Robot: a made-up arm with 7 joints. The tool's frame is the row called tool.
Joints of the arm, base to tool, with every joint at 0 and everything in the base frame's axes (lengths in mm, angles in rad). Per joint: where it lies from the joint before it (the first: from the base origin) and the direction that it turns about. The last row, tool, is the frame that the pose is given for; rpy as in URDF.
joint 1: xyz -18.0 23.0 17.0 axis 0 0.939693 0.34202
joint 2: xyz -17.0 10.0 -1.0 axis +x
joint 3: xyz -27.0 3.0 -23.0 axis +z
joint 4: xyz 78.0 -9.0 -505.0 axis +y
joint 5: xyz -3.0 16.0 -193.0 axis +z
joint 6: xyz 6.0 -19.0 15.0 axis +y
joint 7: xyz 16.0 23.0 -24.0 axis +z
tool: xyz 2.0 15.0 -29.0 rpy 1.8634 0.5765 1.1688
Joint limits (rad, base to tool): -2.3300..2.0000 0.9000..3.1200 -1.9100..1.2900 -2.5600..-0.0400 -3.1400..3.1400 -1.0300..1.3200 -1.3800..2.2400
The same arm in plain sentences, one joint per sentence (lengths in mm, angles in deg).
The arm has seven revolute joints in a row. What follows holds with every joint at zero, and every direction is one of the base frame's. The first joint sits 18.0 mm along -x and 23.0 mm along +y and 17.0 mm along +z from the base frame's origin and rotates about the direction (0, 0.9397, 0.342), from -133.50 to 114.59 deg. The second joint sits 17.0 mm along -x and 10.0 mm along +y and 1.0 mm along -z from the first joint and rotates about +x, from 51.57 to 178.76 deg. The third joint sits 27.0 mm along -x and 3.0 mm along +y and 23.0 mm along -z from the second joint and rotates about +z, from -109.43 to 73.91 deg. The fourth joint sits 78.0 mm along +x and 9.0 mm along -y and 505.0 mm along -z from the third joint and rotates about +y, from -146.68 to -2.29 deg. The fifth joint sits 3.0 mm along -x and 16.0 mm along +y and 193.0 mm along -z from the fourth joint and rotates about +z, from -179.91 to 179.91 deg. The sixth joint sits 6.0 mm along +x and 19.0 mm along -y and 15.0 mm along +z from the fifth joint and rotates about +y, from -59.01 to 75.63 deg. The seventh joint sits 16.0 mm along +x and 23.0 mm along +y and 24.0 mm along -z from the sixth joint and rotates about +z, from -79.07 to 128.34 deg. The tool frame, which is the frame that the pose is given for, sits 2.0 mm along +x and 15.0 mm along +y and 29.0 mm along -z from the seventh joint; its axes are the base frame's turned by roll 106.76, pitch 33.03 and yaw 66.97 deg (as in URDF: about the fixed x, then y, then z).
